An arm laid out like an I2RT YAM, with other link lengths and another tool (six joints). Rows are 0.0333 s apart.
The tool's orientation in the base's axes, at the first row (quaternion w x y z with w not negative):
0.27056, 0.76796, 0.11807, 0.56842
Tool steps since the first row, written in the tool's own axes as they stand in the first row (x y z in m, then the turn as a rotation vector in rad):
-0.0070, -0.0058, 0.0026, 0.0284, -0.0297, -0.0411
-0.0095, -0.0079, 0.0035, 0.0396, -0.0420, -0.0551
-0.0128, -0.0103, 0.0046, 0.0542, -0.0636, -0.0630
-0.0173, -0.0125, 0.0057, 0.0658, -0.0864, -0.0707
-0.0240, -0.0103, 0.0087, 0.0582, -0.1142, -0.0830
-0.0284, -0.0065, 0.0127, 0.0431, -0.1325, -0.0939
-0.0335, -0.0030, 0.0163, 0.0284, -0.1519, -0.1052
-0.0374, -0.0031, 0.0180, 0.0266, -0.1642, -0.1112
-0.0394, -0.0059, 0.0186, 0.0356, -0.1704, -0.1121
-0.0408, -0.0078, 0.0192, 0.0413, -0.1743, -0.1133
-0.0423, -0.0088, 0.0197, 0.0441, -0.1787, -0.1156
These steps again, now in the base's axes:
0.0009, 0.0006, -0.0094, -0.0255, 0.0500, 0.0152
0.0012, 0.0009, -0.0128, -0.0334, 0.0695, 0.0204
0.0014, 0.0010, -0.0170, -0.0333, 0.0967, 0.0220
0.0013, 0.0003, -0.0221, -0.0339, 0.1234, 0.0204
0.0016, -0.0057, -0.0269, -0.0444, 0.1461, 0.0015
0.0035, -0.0121, -0.0292, -0.0572, 0.1569, -0.0185
0.0047, -0.0185, -0.0321, -0.0701, 0.1689, -0.0387
0.0051, -0.0208, -0.0357, -0.0748, 0.1799, -0.0457
0.0053, -0.0196, -0.0390, -0.0719, 0.1896, -0.0416
0.0057, -0.0189, -0.0413, -0.0707, 0.1960, -0.0389
0.0058, -0.0190, -0.0432, -0.0714, 0.2016, -0.0386

